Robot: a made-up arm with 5 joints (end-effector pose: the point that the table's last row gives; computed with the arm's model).
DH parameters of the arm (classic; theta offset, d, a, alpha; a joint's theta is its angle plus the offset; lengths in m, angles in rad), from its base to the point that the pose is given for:
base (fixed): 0 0 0.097 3.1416
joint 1: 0 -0.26 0.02 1.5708
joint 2: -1.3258 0 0.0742 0
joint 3: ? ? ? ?
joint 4: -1.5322 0.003 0 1.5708
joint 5: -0.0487 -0.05 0 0
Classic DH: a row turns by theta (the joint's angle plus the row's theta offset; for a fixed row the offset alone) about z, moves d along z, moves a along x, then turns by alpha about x.
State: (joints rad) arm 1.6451 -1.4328 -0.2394 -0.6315 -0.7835
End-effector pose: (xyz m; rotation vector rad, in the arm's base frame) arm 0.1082 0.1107 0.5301 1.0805 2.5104 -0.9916
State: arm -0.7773 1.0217 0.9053 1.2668 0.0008
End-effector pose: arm 0.0779 -0.0146 0.0880 -0.6626 1.5137 0.5593
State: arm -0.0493 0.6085 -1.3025 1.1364 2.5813
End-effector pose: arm 0.3717 0.0166 0.4259 -1.3897 -0.4747 2.2304
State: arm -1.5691 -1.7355 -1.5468 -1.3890 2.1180
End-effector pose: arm 0.0936 -0.2599 0.1790 -0.0139 -0.0543 -2.6443
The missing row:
joint 3: 1.2872 0 0.2072 0
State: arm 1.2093 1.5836 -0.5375 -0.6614 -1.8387
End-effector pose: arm 0.1878 -0.2316 0.0471 0.5772 -1.6365 -2.5741
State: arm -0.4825 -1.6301 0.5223 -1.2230 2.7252
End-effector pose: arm 0.0938 0.0017 0.4988 -2.5908 -1.3284 -1.1629
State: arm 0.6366 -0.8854 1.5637 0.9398 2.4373
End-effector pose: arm 0.2110 -0.0805 0.1459 0.0539 0.0031 1.7516
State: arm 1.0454 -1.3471 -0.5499 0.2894 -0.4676
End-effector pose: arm 0.0384 0.1070 0.5370 0.8145 3.0068 -0.0403
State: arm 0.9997 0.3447 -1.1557 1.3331 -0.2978
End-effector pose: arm 0.2300 -0.2015 0.4523 -0.3610 -1.0659 -1.2130
